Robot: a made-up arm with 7 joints. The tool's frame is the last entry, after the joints. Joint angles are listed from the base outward.
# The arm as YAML. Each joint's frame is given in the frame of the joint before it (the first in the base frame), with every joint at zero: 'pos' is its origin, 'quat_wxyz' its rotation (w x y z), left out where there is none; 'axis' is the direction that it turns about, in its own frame. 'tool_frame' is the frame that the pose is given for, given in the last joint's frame.
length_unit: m
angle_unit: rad
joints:
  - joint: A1
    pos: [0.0, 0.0, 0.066]
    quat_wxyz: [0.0, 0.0, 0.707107, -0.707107]
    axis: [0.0, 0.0, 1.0]
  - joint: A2
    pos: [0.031, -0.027, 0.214]
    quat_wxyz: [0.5, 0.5, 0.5, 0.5]
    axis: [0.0, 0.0, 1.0]
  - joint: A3
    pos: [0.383, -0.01, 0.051]
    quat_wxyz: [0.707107, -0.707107, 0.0, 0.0]
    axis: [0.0, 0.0, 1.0]
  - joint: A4
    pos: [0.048, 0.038, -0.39]
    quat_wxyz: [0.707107, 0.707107, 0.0, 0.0]
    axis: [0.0, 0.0, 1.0]
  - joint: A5
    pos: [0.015, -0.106, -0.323]
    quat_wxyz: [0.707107, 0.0, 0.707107, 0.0]
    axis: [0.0, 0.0, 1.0]
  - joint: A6
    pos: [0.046, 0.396, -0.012]
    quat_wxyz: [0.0, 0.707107, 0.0, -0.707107]
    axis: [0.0, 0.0, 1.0]
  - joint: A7
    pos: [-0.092, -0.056, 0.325]
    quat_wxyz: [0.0, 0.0, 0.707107, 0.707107]
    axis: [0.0, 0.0, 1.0]
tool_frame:
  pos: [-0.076, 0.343, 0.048]
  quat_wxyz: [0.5, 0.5, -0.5, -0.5]
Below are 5 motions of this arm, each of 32 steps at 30 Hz.
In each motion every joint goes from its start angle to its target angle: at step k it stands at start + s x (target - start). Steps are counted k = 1, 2, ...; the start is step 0. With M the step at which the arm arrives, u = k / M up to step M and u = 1 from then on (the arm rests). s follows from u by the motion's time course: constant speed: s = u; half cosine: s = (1 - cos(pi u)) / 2; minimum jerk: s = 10 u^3 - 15 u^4 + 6 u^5.
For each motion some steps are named. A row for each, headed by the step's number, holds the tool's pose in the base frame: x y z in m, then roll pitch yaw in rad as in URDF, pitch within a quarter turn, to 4 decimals.
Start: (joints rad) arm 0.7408 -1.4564 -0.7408 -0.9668 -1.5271 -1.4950 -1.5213
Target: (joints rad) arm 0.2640 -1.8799 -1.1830 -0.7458 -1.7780 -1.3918 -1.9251
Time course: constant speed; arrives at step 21
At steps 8, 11, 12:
8: -0.2628 0.5743 0.3447 -2.6597 -0.2670 0.9212
11: -0.2801 0.5502 0.4083 -2.6179 -0.2236 0.9848
12: -0.2843 0.5413 0.4301 -2.6036 -0.2116 1.0063

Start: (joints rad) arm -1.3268 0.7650 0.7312 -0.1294 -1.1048 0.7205 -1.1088
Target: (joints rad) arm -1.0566 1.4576 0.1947 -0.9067 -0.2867 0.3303 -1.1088
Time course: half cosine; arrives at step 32
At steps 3, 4, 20, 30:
3: 0.1691 -0.5121 -0.6263 -0.1726 -0.7538 2.0075
4: 0.1593 -0.5271 -0.6276 -0.1579 -0.7494 1.9863
20: -0.1910 -1.0873 -0.4295 0.0895 -0.3186 1.2920
30: -0.3322 -1.2145 -0.2214 -0.0512 -0.1055 1.0120

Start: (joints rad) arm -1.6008 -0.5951 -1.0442 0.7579 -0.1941 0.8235 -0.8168
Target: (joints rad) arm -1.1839 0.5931 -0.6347 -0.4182 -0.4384 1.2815 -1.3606
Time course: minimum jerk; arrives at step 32
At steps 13, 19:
13: -0.4229 -0.4403 0.0575 1.0169 0.3212 1.5182
19: -0.5684 -0.6947 0.0424 0.6211 0.3148 1.4069

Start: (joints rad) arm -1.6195 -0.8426 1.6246 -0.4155 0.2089 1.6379 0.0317
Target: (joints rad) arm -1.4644 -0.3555 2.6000 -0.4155 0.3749 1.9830 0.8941
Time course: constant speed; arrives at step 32
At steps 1, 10, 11, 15, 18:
1: -0.2523 0.4794 0.0296 -1.2646 0.0438 -1.0795
10: -0.2229 0.4611 -0.0222 -1.2012 -0.1423 -1.2250
11: -0.2186 0.4586 -0.0266 -1.1863 -0.1604 -1.2440
15: -0.2000 0.4479 -0.0404 -1.1112 -0.2232 -1.3263
18: -0.1850 0.4393 -0.0459 -1.0398 -0.2580 -1.3939

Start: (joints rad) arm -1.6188 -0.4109 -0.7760 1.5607 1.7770 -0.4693 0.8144
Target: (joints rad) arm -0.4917 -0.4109 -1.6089 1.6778 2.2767 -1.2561 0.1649
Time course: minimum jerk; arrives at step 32
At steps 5, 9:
5: -0.5242 0.6618 0.6875 -1.7467 0.7270 -1.4339
9: -0.6155 0.6345 0.6737 -1.4862 0.7903 -1.2384

